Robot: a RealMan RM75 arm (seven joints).
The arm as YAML. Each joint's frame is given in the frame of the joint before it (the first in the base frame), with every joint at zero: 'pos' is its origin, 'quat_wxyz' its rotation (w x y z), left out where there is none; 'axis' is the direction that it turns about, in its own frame. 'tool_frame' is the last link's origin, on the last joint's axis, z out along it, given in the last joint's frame.
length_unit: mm
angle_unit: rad
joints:
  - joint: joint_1
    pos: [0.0, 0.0, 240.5]
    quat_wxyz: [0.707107, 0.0, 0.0, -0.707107]
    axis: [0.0, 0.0, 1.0]
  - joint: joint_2
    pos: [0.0, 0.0, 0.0]
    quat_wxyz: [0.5, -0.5, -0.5, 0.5]
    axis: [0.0, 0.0, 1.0]
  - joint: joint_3
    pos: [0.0, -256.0, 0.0]
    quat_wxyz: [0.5, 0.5, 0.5, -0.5]
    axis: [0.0, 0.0, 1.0]
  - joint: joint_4
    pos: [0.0, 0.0, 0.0]
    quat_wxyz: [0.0, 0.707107, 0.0, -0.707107]
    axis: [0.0, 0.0, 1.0]
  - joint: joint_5
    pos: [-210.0, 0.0, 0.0]
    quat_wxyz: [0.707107, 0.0, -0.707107, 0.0]
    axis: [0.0, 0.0, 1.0]
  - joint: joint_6
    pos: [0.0, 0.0, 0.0]
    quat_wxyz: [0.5, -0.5, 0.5, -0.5]
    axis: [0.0, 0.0, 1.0]
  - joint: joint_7
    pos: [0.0, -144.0, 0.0]
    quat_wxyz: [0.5, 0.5, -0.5, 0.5]
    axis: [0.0, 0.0, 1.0]
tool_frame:
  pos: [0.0, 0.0, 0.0]
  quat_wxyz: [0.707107, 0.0, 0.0, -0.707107]
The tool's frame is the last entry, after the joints.
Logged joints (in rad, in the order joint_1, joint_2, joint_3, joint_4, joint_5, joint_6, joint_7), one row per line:
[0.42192 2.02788 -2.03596 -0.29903 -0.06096 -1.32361 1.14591]
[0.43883 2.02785 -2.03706 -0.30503 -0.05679 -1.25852 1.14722]
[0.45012 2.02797 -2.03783 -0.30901 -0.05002 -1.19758 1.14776]
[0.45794 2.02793 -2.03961 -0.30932 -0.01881 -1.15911 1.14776]
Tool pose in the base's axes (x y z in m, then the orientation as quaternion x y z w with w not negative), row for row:
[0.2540 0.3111 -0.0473 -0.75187 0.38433 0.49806 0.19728]
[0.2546 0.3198 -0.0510 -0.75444 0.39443 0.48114 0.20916]
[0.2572 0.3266 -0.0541 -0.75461 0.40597 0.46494 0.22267]
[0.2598 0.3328 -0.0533 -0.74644 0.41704 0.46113 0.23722]
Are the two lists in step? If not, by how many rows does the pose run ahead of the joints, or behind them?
They are in step.
